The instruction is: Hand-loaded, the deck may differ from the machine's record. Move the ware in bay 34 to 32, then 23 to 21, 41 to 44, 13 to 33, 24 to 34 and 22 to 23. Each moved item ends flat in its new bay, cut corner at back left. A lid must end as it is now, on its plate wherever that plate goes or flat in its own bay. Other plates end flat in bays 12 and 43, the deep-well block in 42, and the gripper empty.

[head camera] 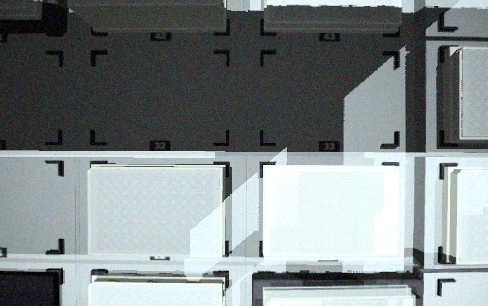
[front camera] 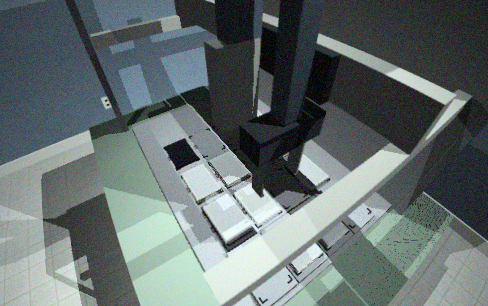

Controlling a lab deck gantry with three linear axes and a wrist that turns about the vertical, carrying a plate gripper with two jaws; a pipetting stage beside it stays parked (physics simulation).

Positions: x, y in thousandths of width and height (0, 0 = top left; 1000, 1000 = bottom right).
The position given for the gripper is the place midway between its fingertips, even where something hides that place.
In view: the gripper (front camera: 562, 593), a bay 21 (front camera: 427, 469) and a bay 32 (head camera: 380, 309).
